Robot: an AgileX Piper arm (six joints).
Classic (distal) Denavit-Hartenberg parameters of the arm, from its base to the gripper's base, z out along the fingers. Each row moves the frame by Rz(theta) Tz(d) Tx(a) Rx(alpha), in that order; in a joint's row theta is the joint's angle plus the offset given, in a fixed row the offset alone. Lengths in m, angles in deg.
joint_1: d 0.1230, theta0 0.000, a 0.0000, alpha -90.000
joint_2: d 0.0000, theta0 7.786, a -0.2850, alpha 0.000
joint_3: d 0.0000, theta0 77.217, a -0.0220, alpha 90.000
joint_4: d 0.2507, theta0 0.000, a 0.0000, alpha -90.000
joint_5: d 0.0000, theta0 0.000, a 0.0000, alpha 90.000
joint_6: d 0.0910, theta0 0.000, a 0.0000, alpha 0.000
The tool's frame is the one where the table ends.
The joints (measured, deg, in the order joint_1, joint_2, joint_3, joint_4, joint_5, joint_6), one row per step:
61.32, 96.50, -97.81, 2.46, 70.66, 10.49
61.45, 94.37, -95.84, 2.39, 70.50, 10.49
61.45, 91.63, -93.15, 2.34, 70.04, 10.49
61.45, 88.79, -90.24, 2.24, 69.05, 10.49
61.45, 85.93, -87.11, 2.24, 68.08, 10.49
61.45, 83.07, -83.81, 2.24, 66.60, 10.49
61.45, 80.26, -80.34, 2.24, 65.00, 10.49
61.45, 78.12, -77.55, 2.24, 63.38, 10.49
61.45, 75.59, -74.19, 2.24, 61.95, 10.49
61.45, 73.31, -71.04, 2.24, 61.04, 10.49
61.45, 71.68, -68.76, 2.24, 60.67, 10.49
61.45, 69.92, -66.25, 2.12, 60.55, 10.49
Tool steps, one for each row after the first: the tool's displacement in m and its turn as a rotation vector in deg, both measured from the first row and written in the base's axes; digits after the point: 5 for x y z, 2 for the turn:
-0.00540, -0.00845, 0.00333, 0.25, -0.21, 0.12
-0.01139, -0.01965, 0.00645, 0.67, -0.50, 0.09
-0.01728, -0.03082, 0.00877, 1.43, -1.02, 0.04
-0.02345, -0.04221, 0.00940, 2.05, -1.35, 0.00
-0.02934, -0.05311, 0.00886, 2.96, -1.85, -0.06
-0.03511, -0.06381, 0.00661, 3.79, -2.29, -0.12
-0.03929, -0.07157, 0.00402, 4.64, -2.75, -0.19
-0.04458, -0.08138, -0.00026, 5.17, -3.03, -0.24
-0.04964, -0.09074, -0.00554, 5.21, -3.05, -0.28
-0.05345, -0.09777, -0.00998, 4.96, -2.92, -0.29
-0.05763, -0.10580, -0.01550, 4.35, -2.73, -0.30

